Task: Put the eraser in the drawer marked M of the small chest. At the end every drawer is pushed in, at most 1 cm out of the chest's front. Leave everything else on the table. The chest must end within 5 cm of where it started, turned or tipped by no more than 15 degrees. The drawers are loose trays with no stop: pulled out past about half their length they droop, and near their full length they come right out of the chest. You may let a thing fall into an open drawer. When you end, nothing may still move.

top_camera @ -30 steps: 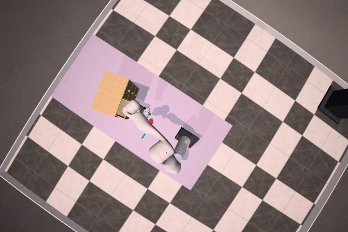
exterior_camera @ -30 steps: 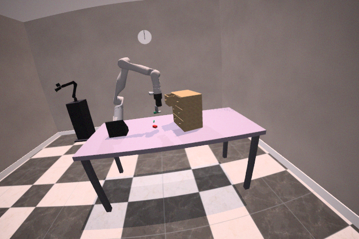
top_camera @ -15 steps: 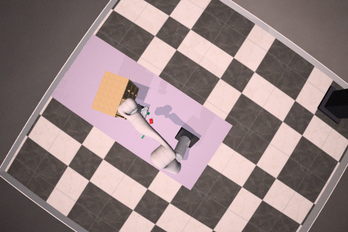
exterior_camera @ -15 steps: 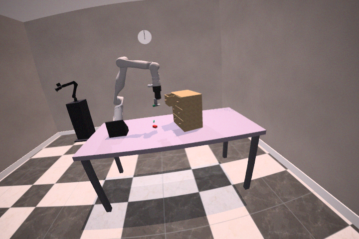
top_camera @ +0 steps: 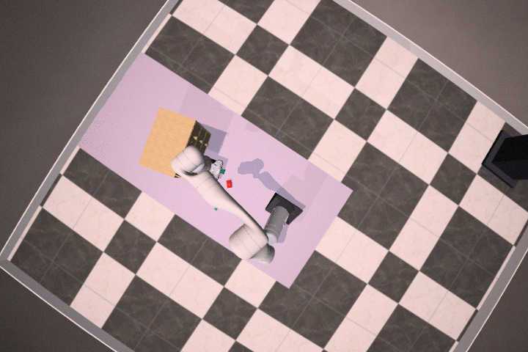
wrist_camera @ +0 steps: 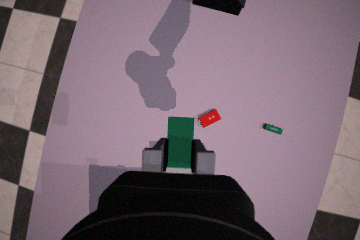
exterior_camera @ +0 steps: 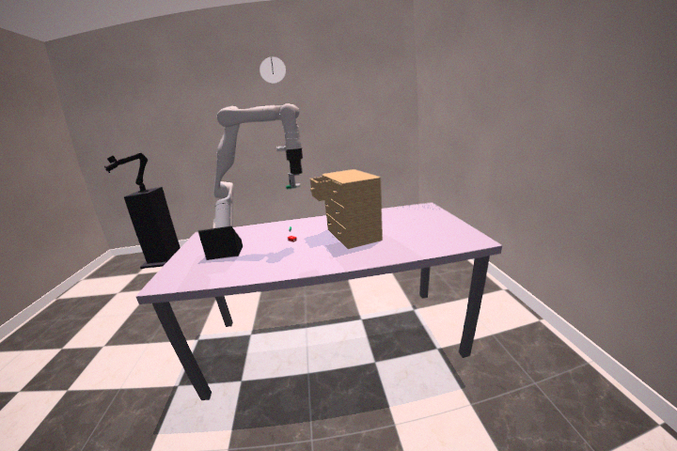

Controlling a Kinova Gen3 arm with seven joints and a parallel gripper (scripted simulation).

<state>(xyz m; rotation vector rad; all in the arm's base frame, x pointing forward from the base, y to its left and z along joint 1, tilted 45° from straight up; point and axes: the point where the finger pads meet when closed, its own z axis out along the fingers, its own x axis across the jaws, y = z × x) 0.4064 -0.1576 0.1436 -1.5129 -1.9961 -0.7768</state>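
Now: hand 180 mm short of the drawer, 80 mm to the right of it and 80 mm above it. From my hand the other things lie so: eraser (10 mm ahead, 20 mm below); small red block (40 mm behind, 50 mm to the left, 310 mm below); green piece (70 mm behind, 220 mm to the left, 310 mm below).
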